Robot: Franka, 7 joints.
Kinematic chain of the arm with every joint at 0, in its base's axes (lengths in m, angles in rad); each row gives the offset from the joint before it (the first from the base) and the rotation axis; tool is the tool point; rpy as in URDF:
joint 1: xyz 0 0 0.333 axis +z
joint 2: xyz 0 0 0 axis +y
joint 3: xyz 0 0 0.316 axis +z
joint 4: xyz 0.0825 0 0 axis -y
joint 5: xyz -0.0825 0 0.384 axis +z
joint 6: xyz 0 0 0 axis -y
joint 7: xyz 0.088 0 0 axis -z
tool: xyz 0 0 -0.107 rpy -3.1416 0 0
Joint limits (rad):
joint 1: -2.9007..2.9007
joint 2: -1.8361..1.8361
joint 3: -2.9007..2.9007
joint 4: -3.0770..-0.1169
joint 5: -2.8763..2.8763
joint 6: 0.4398..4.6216
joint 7: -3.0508..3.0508
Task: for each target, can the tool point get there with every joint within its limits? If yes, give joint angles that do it. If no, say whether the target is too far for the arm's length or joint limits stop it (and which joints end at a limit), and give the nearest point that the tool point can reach.
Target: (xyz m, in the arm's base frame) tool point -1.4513 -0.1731 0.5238
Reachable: no: too far | nearest point -0.8447 -0.1007 0.4440 | short by 0.616 m
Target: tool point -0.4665 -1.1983 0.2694
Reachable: no: too far | nearest point -0.3108 -0.7985 0.2906 | short by 0.430 m
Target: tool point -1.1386 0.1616 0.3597
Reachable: no: too far | nearest point -0.8492 0.1205 0.3529 | short by 0.292 m
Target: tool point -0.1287 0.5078 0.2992
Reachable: yes | joints -0.1015 -0.9350 1.8655 -2.4734 0.1110 3.7973 -0.8973
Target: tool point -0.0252 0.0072 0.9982
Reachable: yes | joints 1.1480 -0.8696 -0.2070 -1.4087 -1.8255 3.7568 2.1119
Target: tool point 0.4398 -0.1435 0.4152
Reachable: yes | joints 1.1384 -1.2786 -1.2245 -2.5155 -1.9293 1.9078 0.6911
